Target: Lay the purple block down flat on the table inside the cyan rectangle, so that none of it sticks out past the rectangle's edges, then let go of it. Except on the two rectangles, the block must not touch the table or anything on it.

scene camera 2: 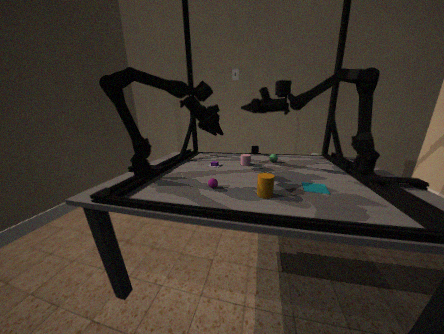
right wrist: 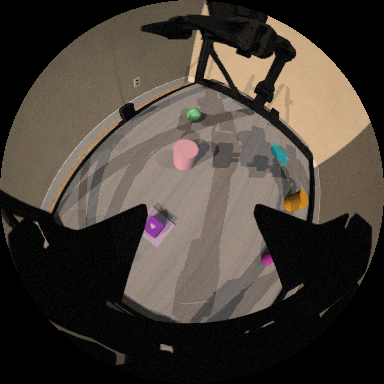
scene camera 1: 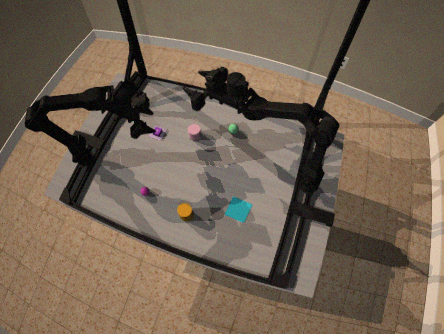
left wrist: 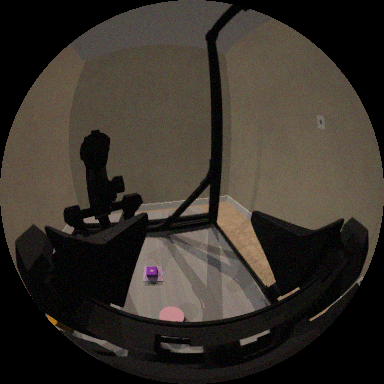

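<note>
The purple block rests on the pale lilac rectangle. The cyan rectangle lies bare at the lower right of scene camera 1; it does not show in the left wrist view. My right gripper is open and empty, above the table near the block; in the right wrist view the block lies beside the tip of the picture-left finger. My left gripper is open and empty, high over the back of the table.
A pink cylinder stands right of the block, with a green ball beyond. An orange cylinder stands left of the cyan rectangle. A magenta ball lies farther left.
</note>
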